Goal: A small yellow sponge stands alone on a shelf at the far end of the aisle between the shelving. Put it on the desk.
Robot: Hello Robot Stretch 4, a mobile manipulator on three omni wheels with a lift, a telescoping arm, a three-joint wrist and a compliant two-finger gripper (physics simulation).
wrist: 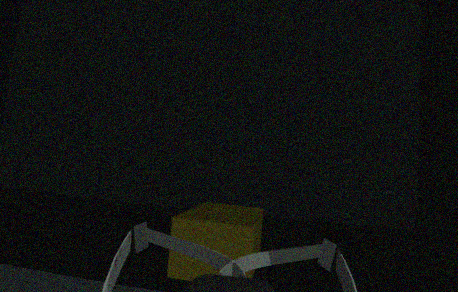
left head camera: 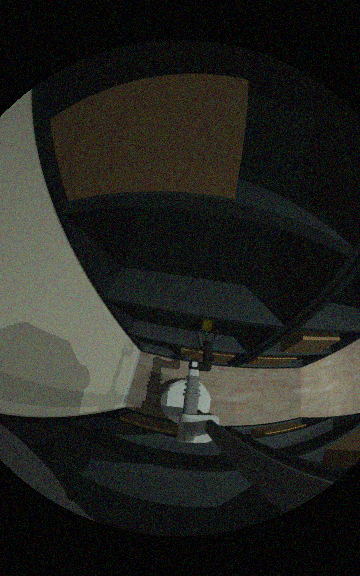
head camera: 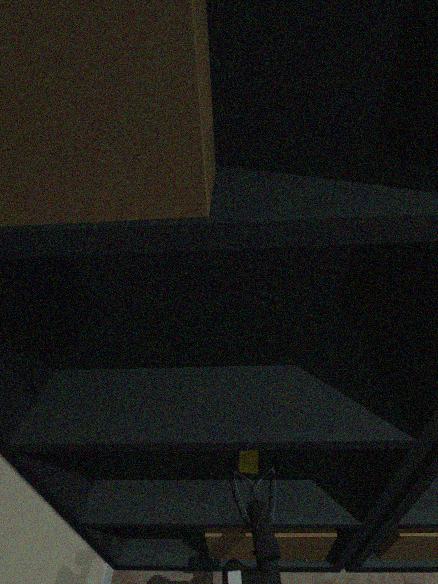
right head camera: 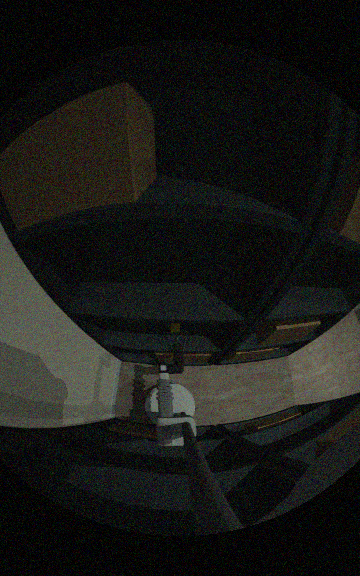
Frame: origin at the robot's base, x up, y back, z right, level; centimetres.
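Seen in the pictures: gripper, fingertip midpoint: (wrist: 234,229) (left head camera: 208,323) (head camera: 251,456) (right head camera: 176,325).
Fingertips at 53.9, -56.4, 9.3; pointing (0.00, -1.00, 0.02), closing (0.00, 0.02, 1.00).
Pixels of each thing's top centre, then the offset from my fingertips to it, as dx, dy, dz. Level surfaces: height alone.
- yellow sponge, middle of its top: (wrist: 225,212) (head camera: 248,450) (right head camera: 175,323) (left head camera: 207,320) +1.2, -1.3, -0.9
- shelf, its level: dx -3.3
- large brown box, middle of its top: (left head camera: 150,96) (right head camera: 69,121) +115.1, -1.6, -29.7
The yellow sponge (head camera: 248,461) (left head camera: 207,325) (right head camera: 175,327) (wrist: 215,242) stands on a shelf (head camera: 200,502) below a wider shelf board, and shows as a box shape in the wrist view. My gripper (head camera: 254,471) (wrist: 234,229) is open, its two fingertips well apart. In the wrist view the sponge shows between the fingertips and a little beyond them, left of the middle, with its lower part behind the finger strips and the gripper's body. I cannot tell whether a finger touches it. The desk does not show in these views.
A large brown box (head camera: 100,110) (left head camera: 155,137) (right head camera: 75,160) stands on a higher shelf at the left. A dark slanting post (head camera: 400,505) is to the right. A pale wall (head camera: 35,520) (left head camera: 45,280) is at the left. More shelving (left head camera: 165,482) is behind the robot's base (left head camera: 186,397).
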